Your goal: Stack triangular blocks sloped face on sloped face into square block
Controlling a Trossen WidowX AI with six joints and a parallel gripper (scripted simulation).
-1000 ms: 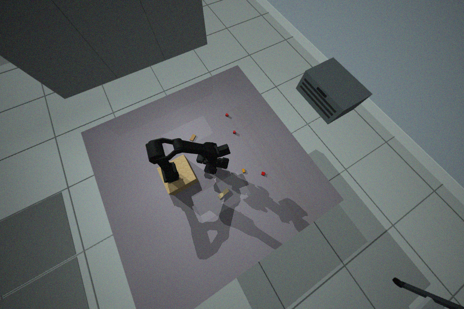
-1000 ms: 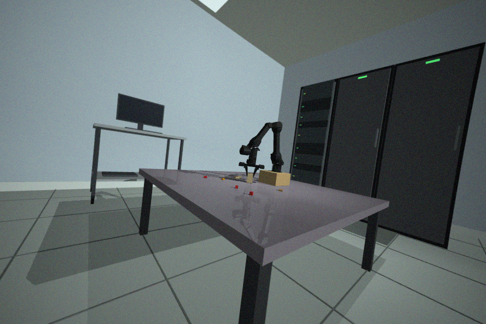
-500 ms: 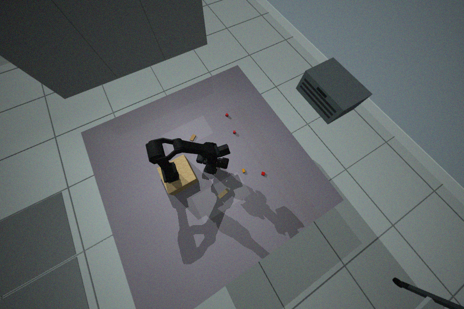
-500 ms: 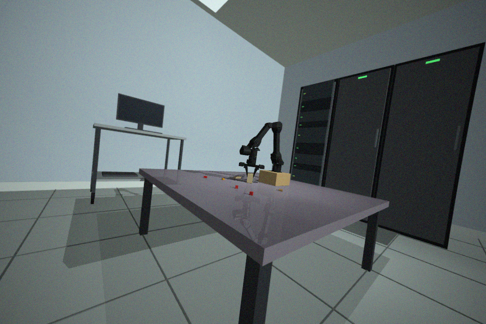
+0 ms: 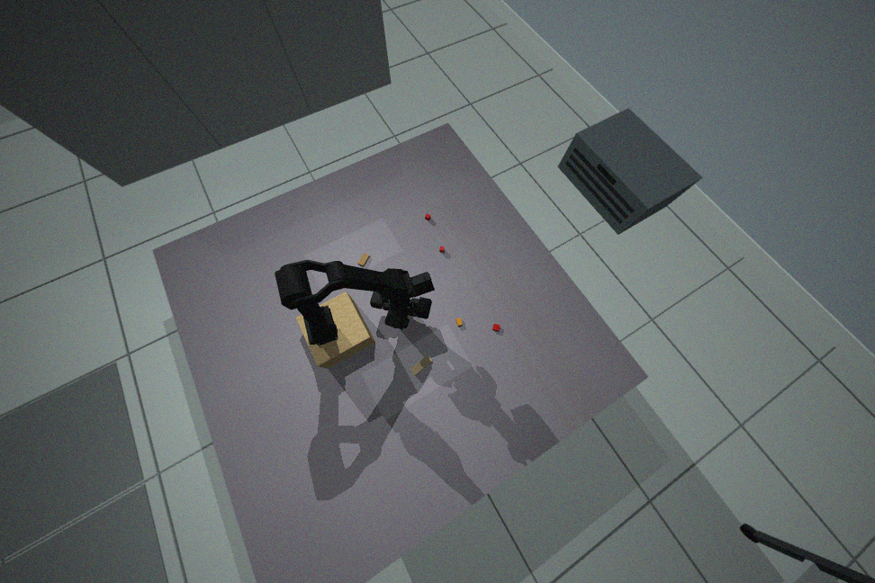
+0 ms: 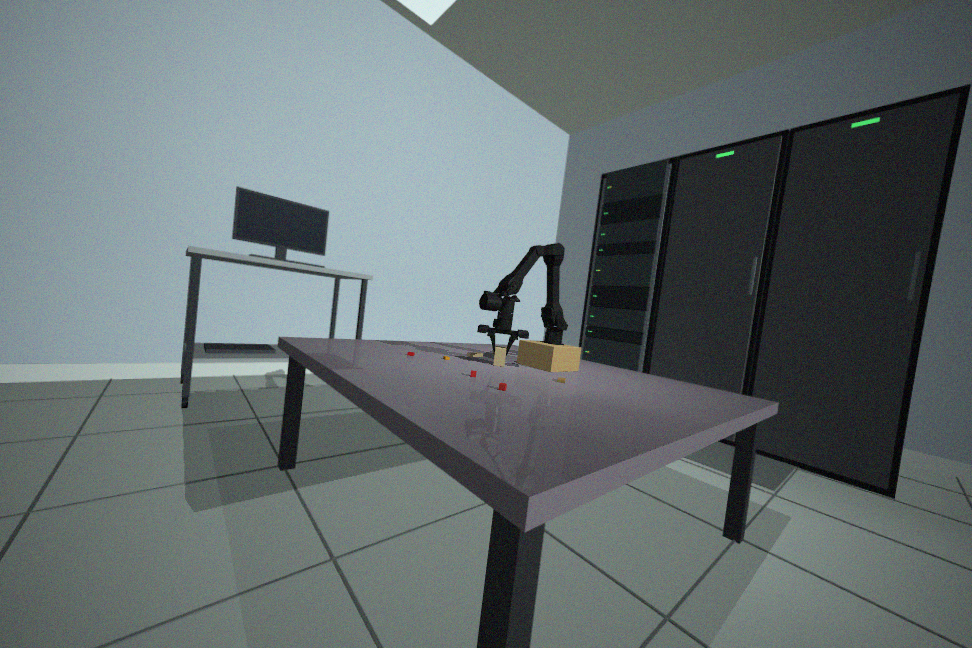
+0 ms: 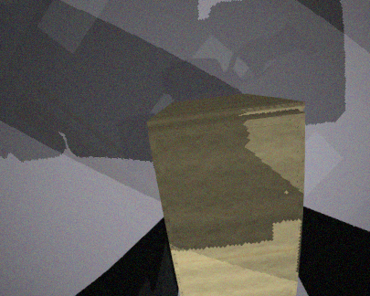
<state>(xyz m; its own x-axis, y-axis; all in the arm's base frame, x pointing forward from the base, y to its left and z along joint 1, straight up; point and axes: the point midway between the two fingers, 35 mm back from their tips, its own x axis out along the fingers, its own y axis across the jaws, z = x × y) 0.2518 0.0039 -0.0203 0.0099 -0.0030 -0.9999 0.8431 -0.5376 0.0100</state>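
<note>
My gripper tip is now 10 mm below the tan triangular block. From my gripper tip the other things lie so: tan wooden triangular block (20 mm to the right, 20 mm below, 20 mm behind); then orange cube (170 mm ahead, 100 mm to the right, 40 mm below); then thin tan bar (190 mm to the right, 30 mm below).
</note>
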